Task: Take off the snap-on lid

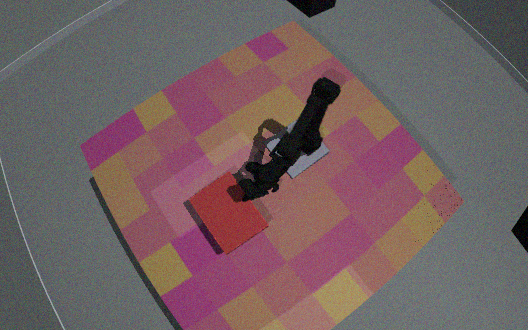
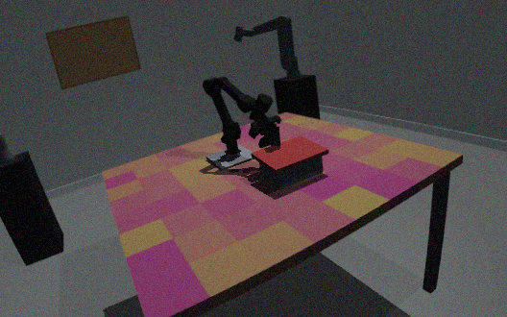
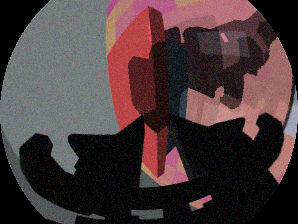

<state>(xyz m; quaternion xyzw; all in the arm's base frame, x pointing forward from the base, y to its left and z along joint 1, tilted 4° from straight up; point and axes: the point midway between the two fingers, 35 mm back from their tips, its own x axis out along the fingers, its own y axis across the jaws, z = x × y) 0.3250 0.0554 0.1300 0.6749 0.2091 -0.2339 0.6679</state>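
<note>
My gripper tip is now 80 mm short of the red lid. From my gripper tip the other things lie so: dark blue storage box (80 mm ahead, 60 mm below).
</note>
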